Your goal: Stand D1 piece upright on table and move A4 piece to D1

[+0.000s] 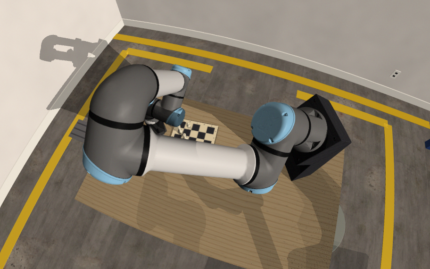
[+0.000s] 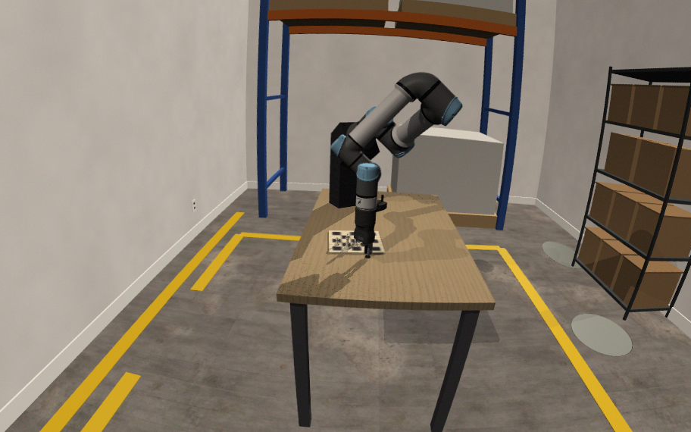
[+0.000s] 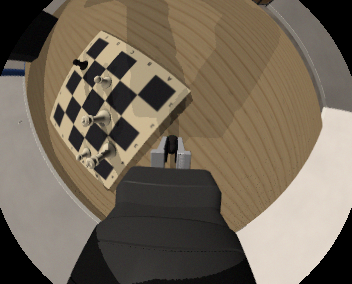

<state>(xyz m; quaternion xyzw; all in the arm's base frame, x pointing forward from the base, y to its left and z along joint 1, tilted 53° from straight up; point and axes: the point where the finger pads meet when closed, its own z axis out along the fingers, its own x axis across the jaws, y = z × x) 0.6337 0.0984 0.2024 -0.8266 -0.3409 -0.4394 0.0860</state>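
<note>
Right now the chessboard is 120 mm behind my hand, 80 mm to the right of it and 30 mm below it.
</note>
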